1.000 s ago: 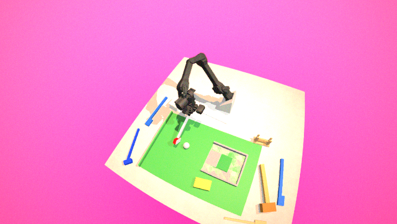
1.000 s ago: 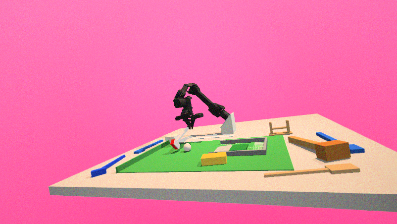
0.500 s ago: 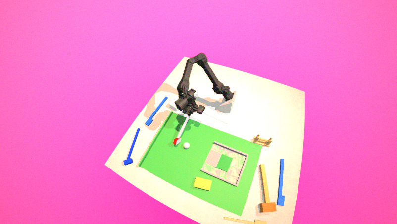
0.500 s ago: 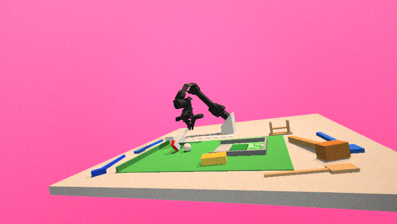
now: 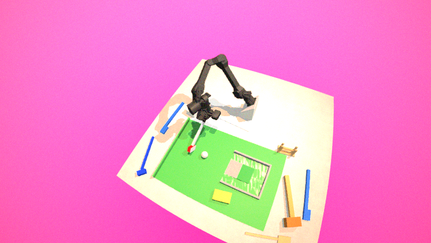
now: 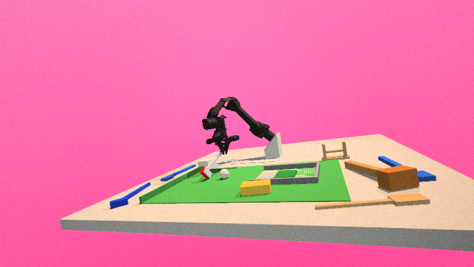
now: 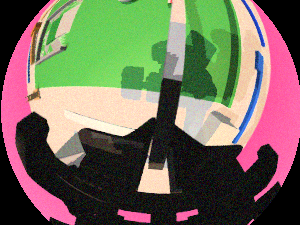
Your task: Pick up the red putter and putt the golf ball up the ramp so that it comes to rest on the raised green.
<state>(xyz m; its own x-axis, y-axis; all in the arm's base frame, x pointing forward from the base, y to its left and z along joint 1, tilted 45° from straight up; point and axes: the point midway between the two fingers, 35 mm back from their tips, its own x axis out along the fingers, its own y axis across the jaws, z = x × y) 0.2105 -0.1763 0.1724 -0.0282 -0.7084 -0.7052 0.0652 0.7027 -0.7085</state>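
The red putter lies 12 cm ahead of my gripper tip. From my gripper tip the other things lie so: low green wall (26 cm ahead, 15 cm to the right, 6 cm below); yellow block (42 cm ahead, 28 cm to the left, 6 cm below); white golf ball (23 cm ahead, 8 cm to the left, 5 cm below).
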